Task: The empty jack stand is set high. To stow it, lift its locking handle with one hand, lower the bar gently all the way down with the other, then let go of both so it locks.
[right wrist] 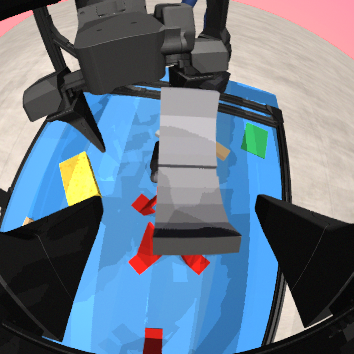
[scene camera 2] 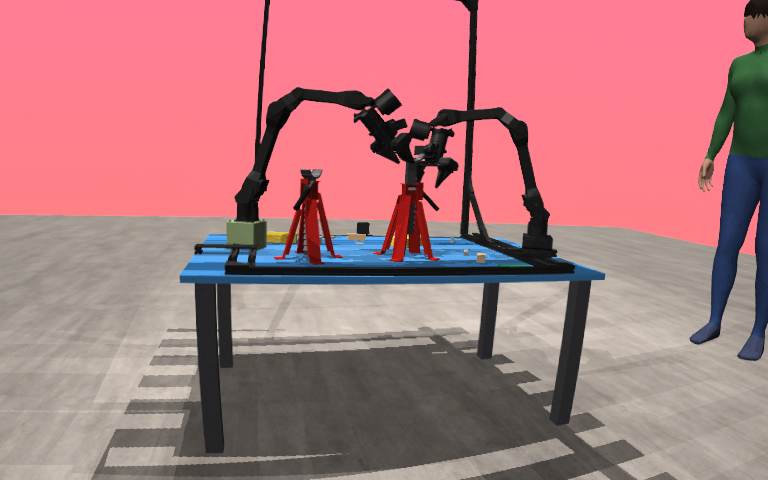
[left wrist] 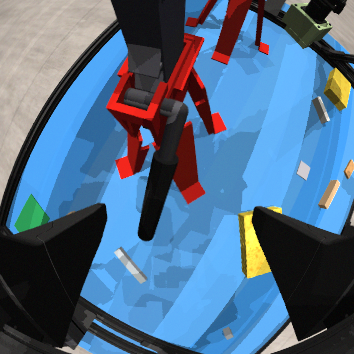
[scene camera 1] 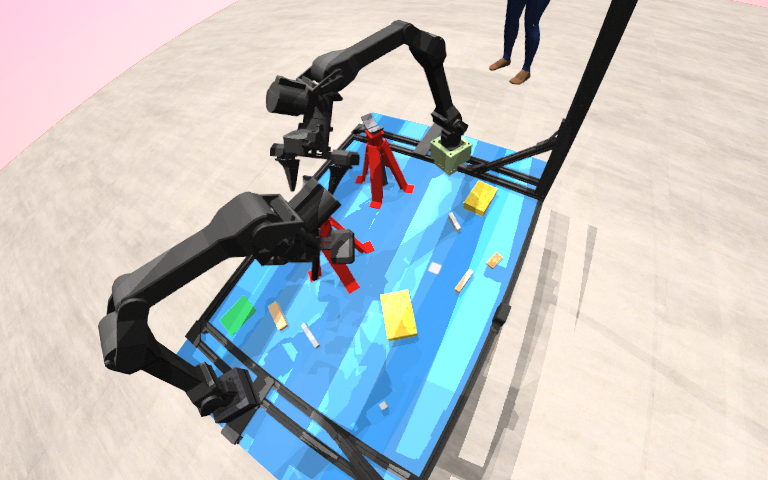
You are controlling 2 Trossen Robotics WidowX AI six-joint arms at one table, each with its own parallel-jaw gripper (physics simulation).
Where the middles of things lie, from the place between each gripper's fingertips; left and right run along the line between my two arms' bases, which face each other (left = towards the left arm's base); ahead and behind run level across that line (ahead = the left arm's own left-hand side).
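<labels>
There is the green block (scene camera 1: pixel 242 310), and measured from my right hand it is 34 cm to the left of it, 14 cm ahead of it and 29 cm below it.
From my left hand, I find the green block 22 cm below, 26 cm to the left and 21 cm ahead. Going by its middle, the green block is nearer to my left hand than to my right hand.
</labels>
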